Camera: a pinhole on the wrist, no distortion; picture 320 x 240 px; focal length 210.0 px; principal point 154.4 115.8 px. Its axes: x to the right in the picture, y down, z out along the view. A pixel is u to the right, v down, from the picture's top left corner.
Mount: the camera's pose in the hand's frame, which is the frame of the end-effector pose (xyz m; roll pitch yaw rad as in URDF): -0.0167 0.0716 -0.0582 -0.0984 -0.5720 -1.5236
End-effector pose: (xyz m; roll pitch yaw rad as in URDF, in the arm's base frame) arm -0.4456 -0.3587 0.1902 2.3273 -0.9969 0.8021
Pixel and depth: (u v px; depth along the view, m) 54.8 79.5 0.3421
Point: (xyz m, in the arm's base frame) -0.3061 -0.7551 0.2436
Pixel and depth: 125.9 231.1 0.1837
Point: -0.3281 -0.5034 0.3192
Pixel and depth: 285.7 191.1 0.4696
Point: 0.0772 -0.3979 0.2079
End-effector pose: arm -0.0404 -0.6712 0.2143 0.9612 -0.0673 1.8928
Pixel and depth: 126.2 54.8 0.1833
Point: -0.0551 -0.7512 0.4168
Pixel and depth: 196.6 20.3 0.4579
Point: 0.2000 -0.8181 0.6253
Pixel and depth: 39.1 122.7 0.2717
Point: -0.1540 -0.7263 0.5464
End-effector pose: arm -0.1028 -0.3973 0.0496 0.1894 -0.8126 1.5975
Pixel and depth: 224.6 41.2 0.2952
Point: -0.1954 -0.6651 0.1688
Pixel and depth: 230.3 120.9 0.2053
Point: -0.1892 -0.5213 0.1732
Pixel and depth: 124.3 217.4 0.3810
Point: -0.3776 -0.4703 0.3770
